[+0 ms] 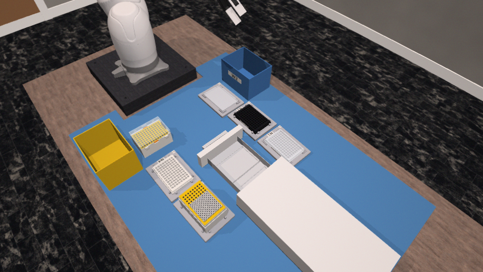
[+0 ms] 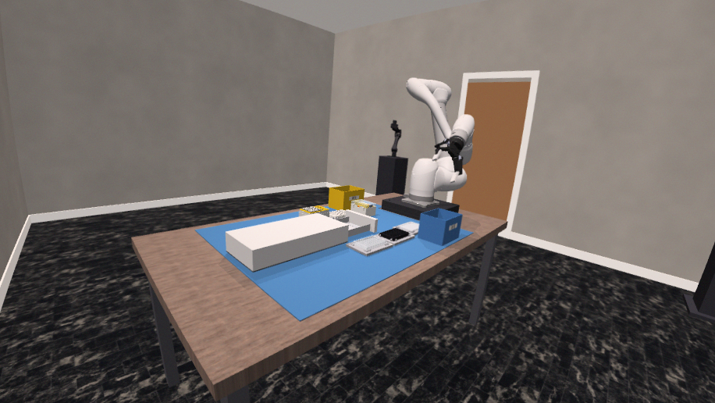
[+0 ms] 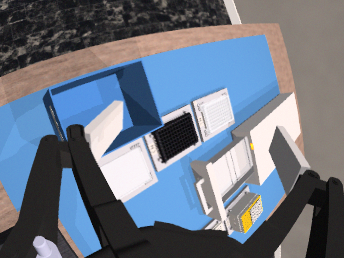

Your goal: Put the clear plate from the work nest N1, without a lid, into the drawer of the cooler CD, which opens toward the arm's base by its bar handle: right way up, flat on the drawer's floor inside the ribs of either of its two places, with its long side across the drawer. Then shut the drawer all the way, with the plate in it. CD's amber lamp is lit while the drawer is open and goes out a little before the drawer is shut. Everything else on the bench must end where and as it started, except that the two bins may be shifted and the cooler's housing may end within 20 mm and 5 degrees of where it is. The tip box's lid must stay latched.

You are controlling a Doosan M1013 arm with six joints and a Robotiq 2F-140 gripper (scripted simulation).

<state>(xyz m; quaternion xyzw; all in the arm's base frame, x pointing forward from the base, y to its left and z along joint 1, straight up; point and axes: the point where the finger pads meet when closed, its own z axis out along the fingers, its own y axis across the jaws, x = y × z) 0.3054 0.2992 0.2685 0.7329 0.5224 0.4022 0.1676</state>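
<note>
The clear plate lies 38 cm ahead of my hand, 9 cm to the right of it and 31 cm below it. The rest, counted from my hand: black plate: 20 cm ahead, 9 cm to the right, 31 cm below; then blue bin: 2 cm ahead, 3 cm to the left, 29 cm below; then work nest N1: 38 cm ahead, 9 cm to the right, 32 cm below.
</note>
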